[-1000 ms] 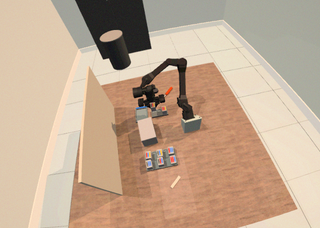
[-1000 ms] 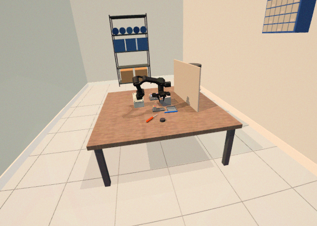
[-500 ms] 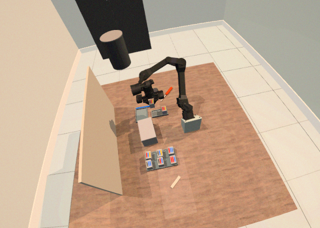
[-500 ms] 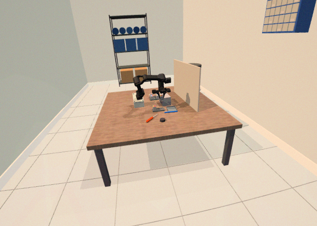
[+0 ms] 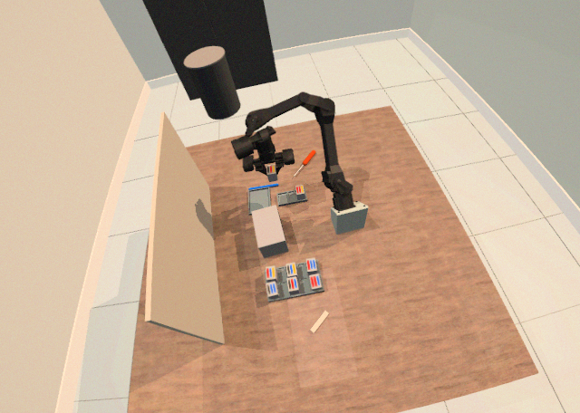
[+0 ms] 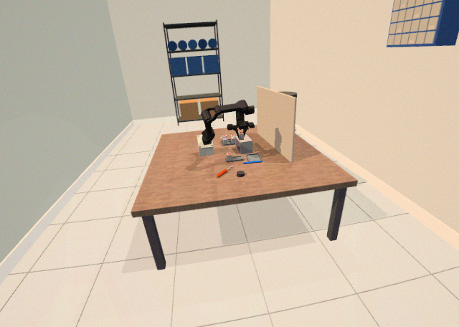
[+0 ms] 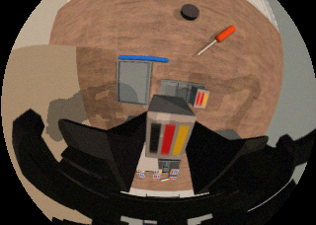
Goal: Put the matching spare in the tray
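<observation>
Now: gripper tip 90 mm short of the grey tray, 20 mm to the left of it and 170 mm above it. Round my gripper tip: small holder: 50 mm behind, 20 mm to the left, 160 mm below; then black puck: 80 mm behind, 220 mm to the right, 160 mm below; then mounted unit: 80 mm ahead, 180 mm to the left, 120 mm below.
</observation>
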